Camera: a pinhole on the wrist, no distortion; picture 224 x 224 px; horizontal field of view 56.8 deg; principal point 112.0 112.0 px. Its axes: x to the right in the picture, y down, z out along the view. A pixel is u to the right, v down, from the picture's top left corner.
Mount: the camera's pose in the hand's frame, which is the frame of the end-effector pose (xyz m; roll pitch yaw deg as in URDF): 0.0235 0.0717 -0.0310 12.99 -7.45 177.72
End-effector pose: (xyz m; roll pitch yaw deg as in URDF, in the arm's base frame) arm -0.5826 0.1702 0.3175 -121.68 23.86 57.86
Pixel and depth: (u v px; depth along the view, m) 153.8 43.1 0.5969
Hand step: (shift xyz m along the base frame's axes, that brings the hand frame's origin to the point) -0.3326 -0.0981 -0.5551
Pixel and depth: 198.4 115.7 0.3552
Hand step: -0.2750 -0.0528 -0.2456
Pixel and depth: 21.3 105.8 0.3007
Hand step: -0.0688 0.1357 -0.3042
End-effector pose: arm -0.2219 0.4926 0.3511 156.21 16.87 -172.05
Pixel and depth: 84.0 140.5 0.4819
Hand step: -0.0800 0.2703 -0.3878
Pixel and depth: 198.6 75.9 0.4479
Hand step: 0.1187 0.4172 -0.2307
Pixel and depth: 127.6 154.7 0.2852
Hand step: -0.0030 0.1776 -0.2097
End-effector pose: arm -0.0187 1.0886 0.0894 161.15 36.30 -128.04
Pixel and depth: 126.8 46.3 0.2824
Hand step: -0.1922 0.2127 -0.1387
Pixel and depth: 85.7 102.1 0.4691
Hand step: -0.2030 0.2535 -0.3483
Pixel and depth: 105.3 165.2 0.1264
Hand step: -0.0715 0.0638 -0.0832
